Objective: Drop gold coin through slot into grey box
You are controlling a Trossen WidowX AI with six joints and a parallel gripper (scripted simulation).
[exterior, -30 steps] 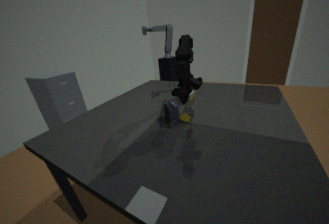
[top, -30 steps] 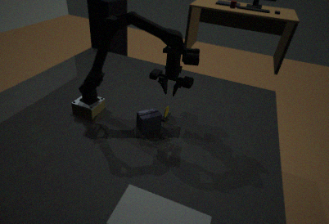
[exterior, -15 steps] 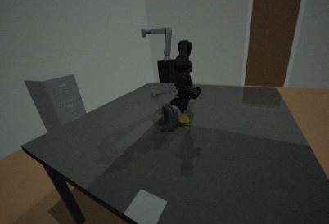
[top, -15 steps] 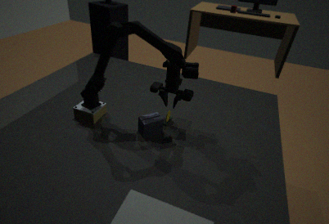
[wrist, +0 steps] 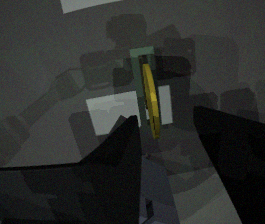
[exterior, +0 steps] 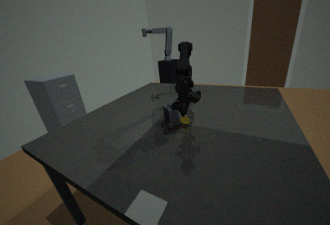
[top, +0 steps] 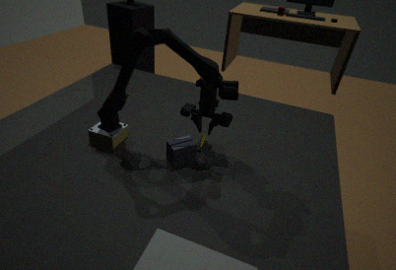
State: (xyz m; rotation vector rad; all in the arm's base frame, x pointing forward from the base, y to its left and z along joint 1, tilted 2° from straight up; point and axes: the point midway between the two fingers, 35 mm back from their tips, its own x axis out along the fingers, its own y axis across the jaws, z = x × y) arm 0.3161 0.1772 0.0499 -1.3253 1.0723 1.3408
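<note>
Now: gripper tip 3 cm above the gold coin.
</note>
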